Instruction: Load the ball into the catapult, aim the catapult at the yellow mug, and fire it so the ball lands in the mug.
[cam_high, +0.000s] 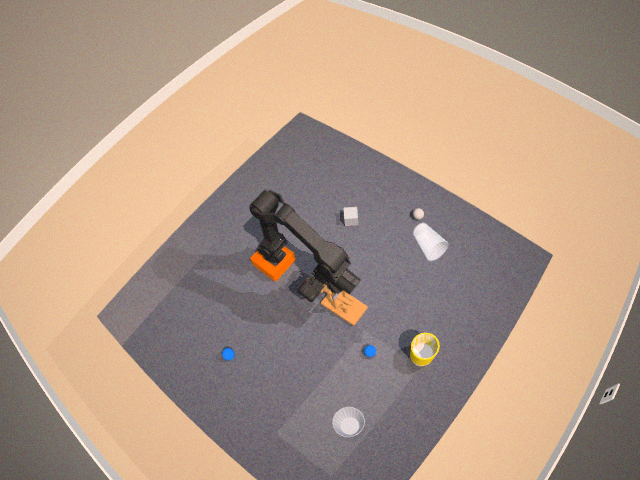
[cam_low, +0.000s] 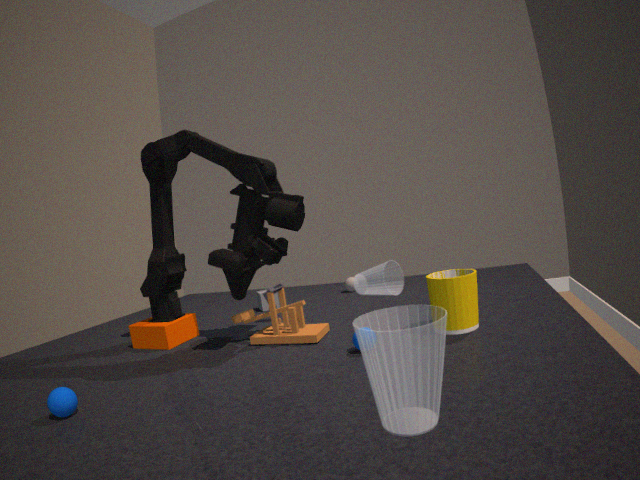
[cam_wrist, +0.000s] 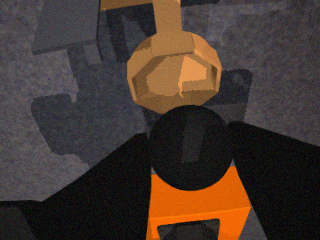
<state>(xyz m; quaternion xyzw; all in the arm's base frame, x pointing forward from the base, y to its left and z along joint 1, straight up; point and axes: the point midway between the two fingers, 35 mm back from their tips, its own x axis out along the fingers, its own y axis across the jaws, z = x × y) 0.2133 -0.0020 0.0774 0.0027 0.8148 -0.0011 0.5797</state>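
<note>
Right now my gripper tip is 10 mm below the black ball. The rest, counted from my gripper tip: blue ball: 110 mm behind, 380 mm to the right, 80 mm below; grey cube: 80 mm behind, 300 mm to the left, 70 mm below; wooden catapult: 60 mm ahead, 20 mm to the left, 40 mm below.
</note>
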